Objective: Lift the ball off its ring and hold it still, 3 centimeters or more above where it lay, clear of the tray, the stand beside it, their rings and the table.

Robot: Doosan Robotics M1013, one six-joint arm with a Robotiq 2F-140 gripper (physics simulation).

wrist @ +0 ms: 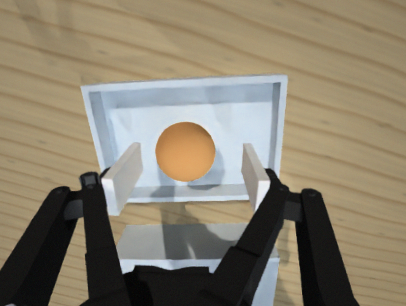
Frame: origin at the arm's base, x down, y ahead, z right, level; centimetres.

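Where they show: gripper, between the fingertips: (191, 157).
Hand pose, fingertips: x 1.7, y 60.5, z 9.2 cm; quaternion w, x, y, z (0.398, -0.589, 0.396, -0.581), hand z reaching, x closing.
Observation:
Things, the pixels of their centre, and the offset from my fingertips. "pt": a spot on its surface instead. Level surfaces: height alone.
- orange ball, middle of its body: (185, 151) dz +0.3, dx +0.0, dy +0.8 cm
- white tray, a spot on its surface: (185, 82) pt dz +6.2, dx +1.2, dy +3.0 cm
- wooden table, height of its surface: dx +4.0 cm
An orange ball (185, 151) sits inside the white tray (185, 82), a little left of the tray's middle. The ring under the ball is hidden by it. My gripper (191, 157) is open and empty. Its two pale finger pads stand apart, one to the left and one to the right of the ball, with a gap on both sides. In this view the fingertips overlap the tray's near part; their exact height above it I cannot tell.
The white stand (197, 241) is below the tray in the view, partly covered by my gripper's black linkage; its ring does not show. A narrow gap separates it from the tray. The wooden table (345, 125) surrounds both.

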